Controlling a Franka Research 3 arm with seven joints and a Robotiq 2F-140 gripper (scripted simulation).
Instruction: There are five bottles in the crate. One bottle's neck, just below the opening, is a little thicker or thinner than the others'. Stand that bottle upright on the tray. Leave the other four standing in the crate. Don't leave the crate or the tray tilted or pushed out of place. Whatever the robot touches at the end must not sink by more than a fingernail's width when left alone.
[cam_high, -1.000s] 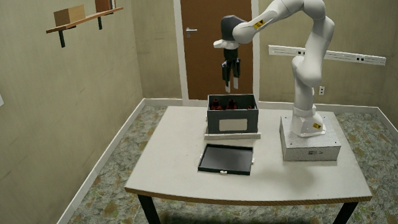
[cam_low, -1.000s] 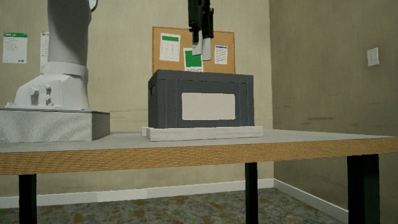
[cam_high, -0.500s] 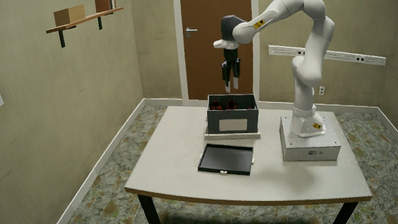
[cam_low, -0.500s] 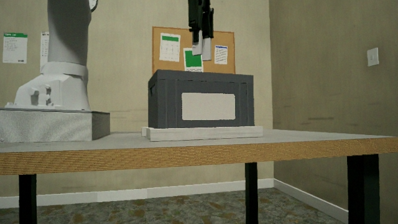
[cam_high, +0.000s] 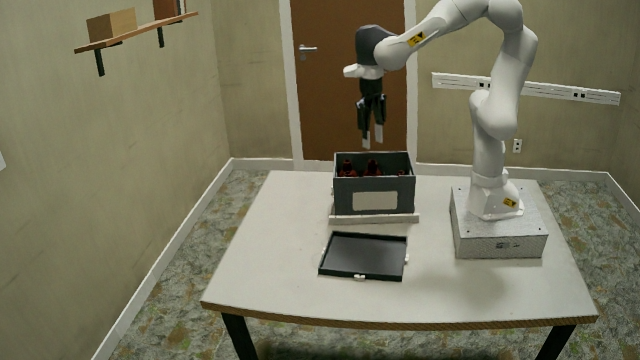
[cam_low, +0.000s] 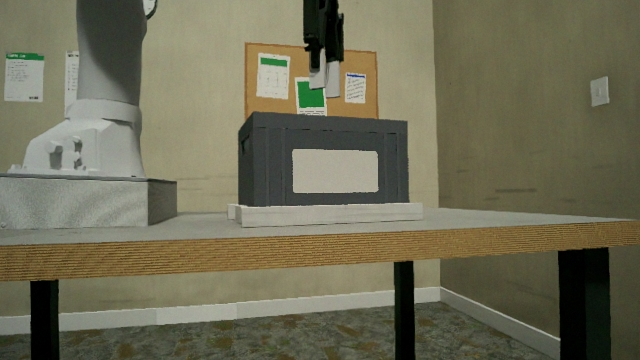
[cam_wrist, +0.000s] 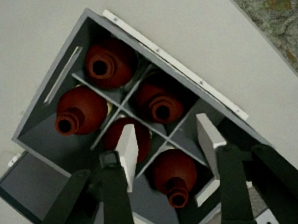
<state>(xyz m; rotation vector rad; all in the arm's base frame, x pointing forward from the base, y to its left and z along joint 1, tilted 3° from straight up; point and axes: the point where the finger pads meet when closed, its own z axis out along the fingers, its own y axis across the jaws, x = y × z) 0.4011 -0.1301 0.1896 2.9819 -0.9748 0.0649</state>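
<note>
The dark grey crate is 10 mm behind my hand, 40 mm to the left of it and 170 mm below it. The rest, counted from my hand: dark tray: 20 mm behind, 330 mm to the left, 240 mm below.
</note>
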